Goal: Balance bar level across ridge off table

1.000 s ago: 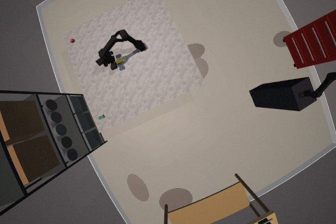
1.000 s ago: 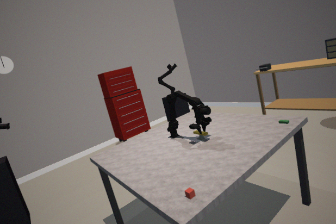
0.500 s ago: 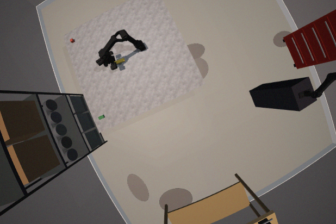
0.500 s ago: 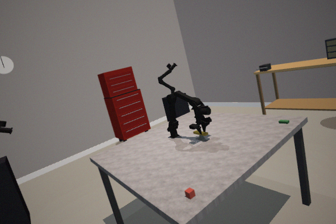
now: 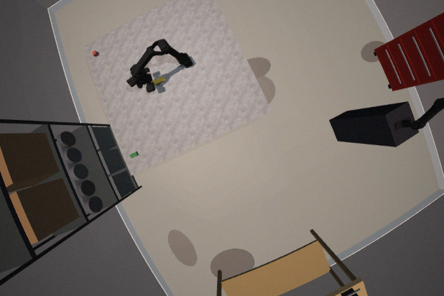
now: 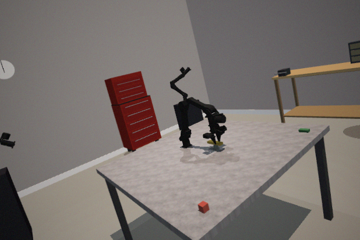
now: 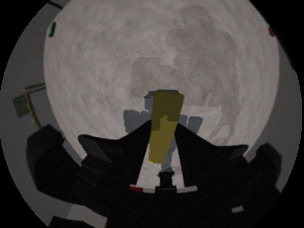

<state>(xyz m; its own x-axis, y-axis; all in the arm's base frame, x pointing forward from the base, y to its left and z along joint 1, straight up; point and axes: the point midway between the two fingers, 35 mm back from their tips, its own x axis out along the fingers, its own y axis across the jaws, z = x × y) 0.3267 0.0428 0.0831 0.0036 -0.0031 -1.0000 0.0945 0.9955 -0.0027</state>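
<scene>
Now: gripper tip 30 mm past the yellow bar. Round my gripper tip: small red cube 540 mm to the right, 410 mm ahead, 30 mm below; then small green block 460 mm to the left, 410 mm ahead, 40 mm below.
</scene>
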